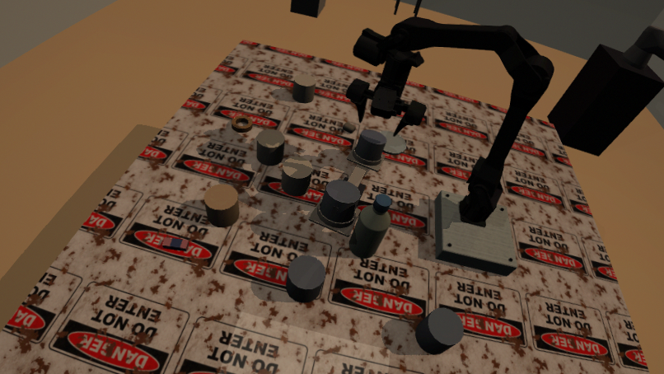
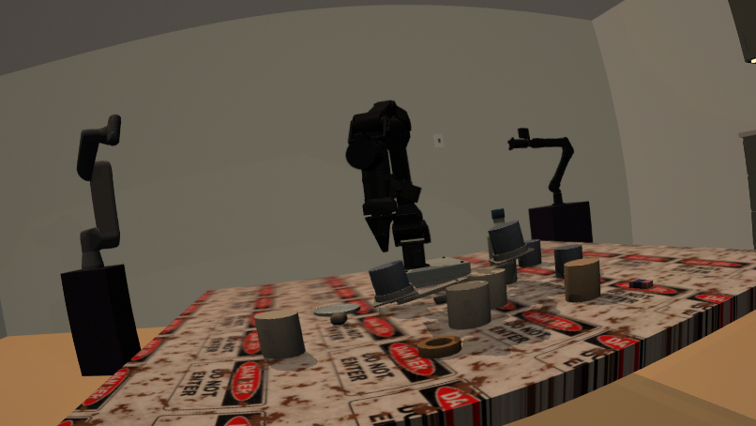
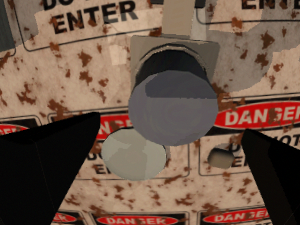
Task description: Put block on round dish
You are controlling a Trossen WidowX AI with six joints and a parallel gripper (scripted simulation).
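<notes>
Now: the green block 80 mm below my gripper tip. From my gripper tip the other things lie so: round grey dish 60 mm behind, 110 mm to the right, 120 mm below; small dark lump 70 mm ahead, 120 mm to the right, 110 mm below; green bottle 30 mm behind, 270 mm to the left, 10 mm below.
</notes>
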